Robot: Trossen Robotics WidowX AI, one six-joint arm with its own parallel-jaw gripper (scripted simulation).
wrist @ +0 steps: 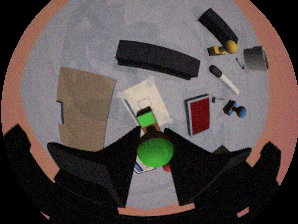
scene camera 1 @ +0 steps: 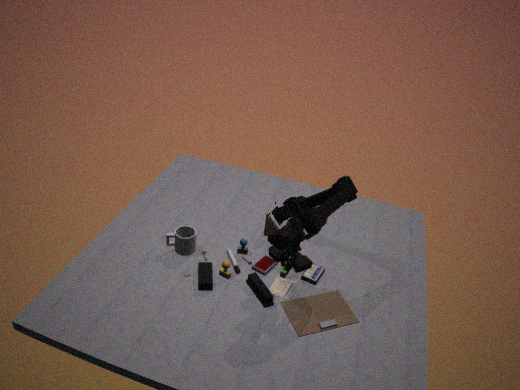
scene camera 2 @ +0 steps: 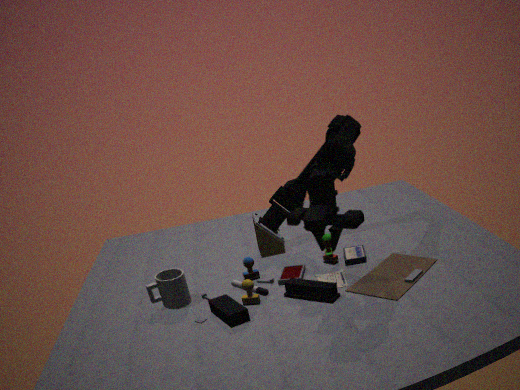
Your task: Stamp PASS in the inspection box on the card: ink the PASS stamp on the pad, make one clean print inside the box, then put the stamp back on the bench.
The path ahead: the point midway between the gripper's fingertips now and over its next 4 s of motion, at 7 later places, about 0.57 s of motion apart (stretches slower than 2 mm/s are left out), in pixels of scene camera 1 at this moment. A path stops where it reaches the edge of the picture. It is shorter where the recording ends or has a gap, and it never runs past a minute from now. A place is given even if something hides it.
The gripper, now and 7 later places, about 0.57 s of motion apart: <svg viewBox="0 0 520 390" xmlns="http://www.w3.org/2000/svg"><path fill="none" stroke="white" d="M285 268L284 271L284 273L283 276L283 278L283 279L283 280L283 280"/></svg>
